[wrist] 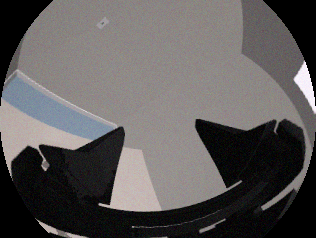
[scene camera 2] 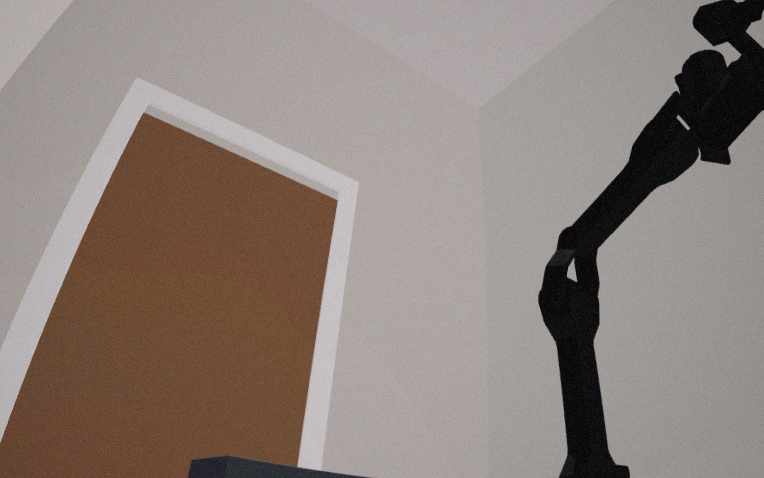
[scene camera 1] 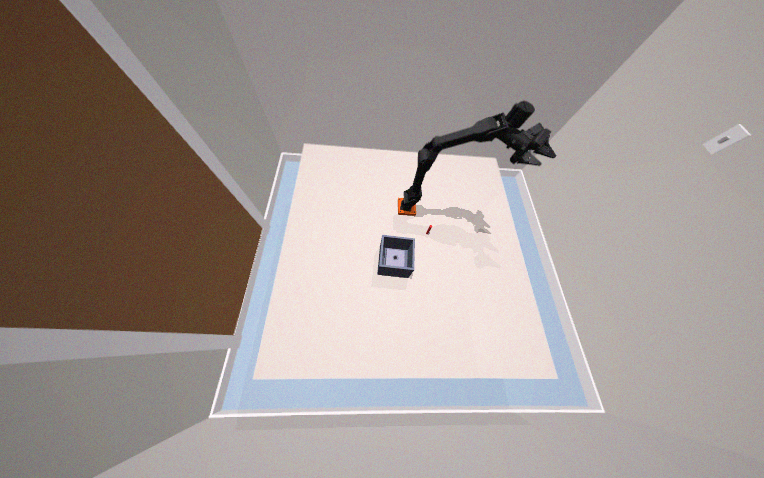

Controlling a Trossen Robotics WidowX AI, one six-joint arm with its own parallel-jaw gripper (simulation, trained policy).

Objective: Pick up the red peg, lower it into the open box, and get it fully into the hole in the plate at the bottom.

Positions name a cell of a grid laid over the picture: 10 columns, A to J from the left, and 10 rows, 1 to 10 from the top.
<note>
In view: the gripper (scene camera 1: H4).
The gripper shows as well in the wrist view (wrist: F6).
</note>
